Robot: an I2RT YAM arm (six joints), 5 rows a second.
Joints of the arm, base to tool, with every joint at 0 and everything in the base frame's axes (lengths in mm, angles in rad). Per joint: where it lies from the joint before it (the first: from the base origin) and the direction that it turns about. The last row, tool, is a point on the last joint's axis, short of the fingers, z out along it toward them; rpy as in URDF.
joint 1: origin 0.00 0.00 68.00 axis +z
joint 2: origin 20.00 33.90 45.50 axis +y
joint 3: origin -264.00 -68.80 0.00 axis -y
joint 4: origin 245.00 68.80 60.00 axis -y
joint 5: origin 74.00 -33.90 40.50 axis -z
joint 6: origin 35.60 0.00 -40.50 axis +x
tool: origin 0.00 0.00 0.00 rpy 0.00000 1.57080 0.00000
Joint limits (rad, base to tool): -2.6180..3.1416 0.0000..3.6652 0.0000..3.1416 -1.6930..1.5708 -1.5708..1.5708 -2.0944..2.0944
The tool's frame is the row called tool.
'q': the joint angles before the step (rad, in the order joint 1, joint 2, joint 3, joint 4, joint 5, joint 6). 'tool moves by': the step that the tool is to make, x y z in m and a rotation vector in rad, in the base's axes. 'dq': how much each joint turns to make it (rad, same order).
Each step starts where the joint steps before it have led.
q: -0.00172, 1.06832, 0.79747, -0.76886, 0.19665, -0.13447
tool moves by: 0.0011, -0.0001, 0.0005, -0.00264, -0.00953, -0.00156
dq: 0.00005, 0.00097, 0.00029, 0.01021, 0.00308, 0.00004
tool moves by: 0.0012, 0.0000, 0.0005, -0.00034, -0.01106, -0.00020
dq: 0.00008, 0.00078, -0.00012, 0.01194, 0.00042, 0.00008
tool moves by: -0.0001, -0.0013, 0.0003, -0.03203, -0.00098, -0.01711
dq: -0.00022, -0.00042, -0.00031, 0.00147, 0.03613, -0.00249
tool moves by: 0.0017, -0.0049, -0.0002, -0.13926, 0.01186, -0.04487
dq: -0.00042, 0.01145, -0.00011, 0.01120, 0.14188, -0.03705
